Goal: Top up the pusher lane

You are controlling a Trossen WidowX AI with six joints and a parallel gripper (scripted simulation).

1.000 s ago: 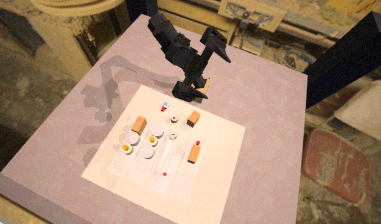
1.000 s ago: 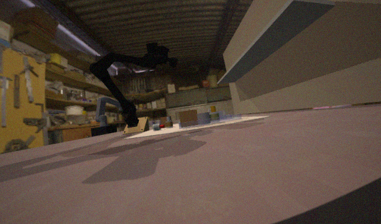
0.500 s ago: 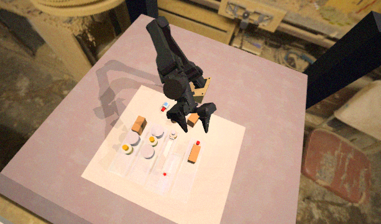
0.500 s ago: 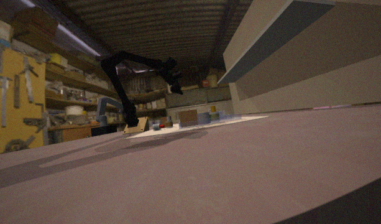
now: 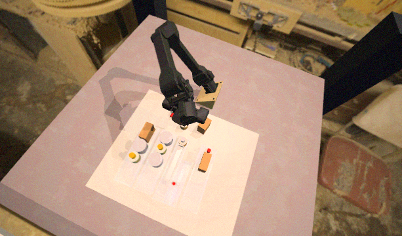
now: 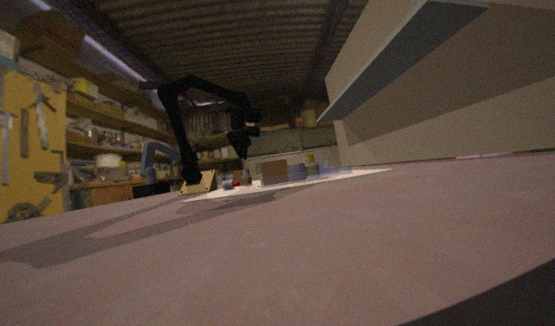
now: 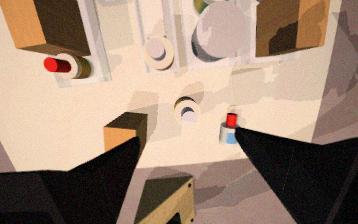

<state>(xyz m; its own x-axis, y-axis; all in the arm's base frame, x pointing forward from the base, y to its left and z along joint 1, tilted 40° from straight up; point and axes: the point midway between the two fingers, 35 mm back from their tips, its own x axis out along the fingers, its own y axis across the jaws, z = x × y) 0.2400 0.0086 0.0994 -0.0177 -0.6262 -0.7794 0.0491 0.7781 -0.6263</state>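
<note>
Right now my gripper tip is 150 mm short of the beige plate, 110 mm above it and 40 mm to the right of it.
</note>
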